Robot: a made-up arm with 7 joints. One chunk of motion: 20 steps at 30 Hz.
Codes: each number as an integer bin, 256 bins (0 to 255) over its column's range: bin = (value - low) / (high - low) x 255, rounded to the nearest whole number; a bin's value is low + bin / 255 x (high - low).
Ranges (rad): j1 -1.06..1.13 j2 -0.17..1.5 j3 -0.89..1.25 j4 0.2..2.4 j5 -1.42..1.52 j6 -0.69..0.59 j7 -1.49..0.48
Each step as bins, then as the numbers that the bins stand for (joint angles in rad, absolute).
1 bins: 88 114 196 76 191 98 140
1 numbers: -0.3042 0.5766 0.7549 0.8557 0.7821 -0.1981 -0.4084
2 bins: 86 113 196 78 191 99 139
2 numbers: -0.3214 0.5700 0.7549 0.8729 0.7821 -0.1931 -0.4162
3 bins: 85 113 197 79 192 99 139
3 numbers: -0.3300 0.5700 0.7633 0.8816 0.7936 -0.1931 -0.4162
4 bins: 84 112 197 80 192 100 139
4 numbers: -0.3386 0.5635 0.7633 0.8902 0.7936 -0.1880 -0.4162
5 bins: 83 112 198 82 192 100 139
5 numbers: -0.3472 0.5635 0.7716 0.9075 0.7936 -0.1880 -0.4162
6 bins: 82 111 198 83 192 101 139
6 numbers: -0.3558 0.5569 0.7716 0.9161 0.7936 -0.1830 -0.4162
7 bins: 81 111 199 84 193 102 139
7 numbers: -0.3644 0.5569 0.7800 0.9247 0.8052 -0.1780 -0.4162
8 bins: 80 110 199 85 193 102 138
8 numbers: -0.3729 0.5504 0.7800 0.9333 0.8052 -0.1780 -0.4239
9 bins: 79 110 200 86 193 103 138
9 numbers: -0.3815 0.5504 0.7884 0.9420 0.8052 -0.1730 -0.4239
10 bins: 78 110 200 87 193 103 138
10 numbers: -0.3901 0.5504 0.7884 0.9506 0.8052 -0.1730 -0.4239
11 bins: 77 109 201 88 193 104 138
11 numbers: -0.3987 0.5438 0.7968 0.9592 0.8052 -0.1680 -0.4239
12 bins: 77 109 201 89 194 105 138
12 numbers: -0.3987 0.5438 0.7968 0.9678 0.8167 -0.1629 -0.4239
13 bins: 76 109 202 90 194 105 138
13 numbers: -0.4073 0.5438 0.8052 0.9765 0.8167 -0.1629 -0.4239
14 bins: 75 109 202 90 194 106 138
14 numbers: -0.4159 0.5438 0.8052 0.9765 0.8167 -0.1579 -0.4239
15 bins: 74 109 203 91 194 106 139
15 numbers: -0.4245 0.5438 0.8136 0.9851 0.8167 -0.1579 -0.4162
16 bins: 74 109 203 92 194 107 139
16 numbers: -0.4245 0.5438 0.8136 0.9937 0.8167 -0.1529 -0.4162
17 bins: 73 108 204 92 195 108 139
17 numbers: -0.4331 0.5373 0.8220 0.9937 0.8282 -0.1479 -0.4162
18 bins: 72 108 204 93 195 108 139
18 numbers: -0.4416 0.5373 0.8220 1.0024 0.8282 -0.1479 -0.4162
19 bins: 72 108 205 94 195 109 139
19 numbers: -0.4416 0.5373 0.8304 1.0110 0.8282 -0.1429 -0.4162
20 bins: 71 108 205 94 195 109 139
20 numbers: -0.4502 0.5373 0.8304 1.0110 0.8282 -0.1429 -0.4162
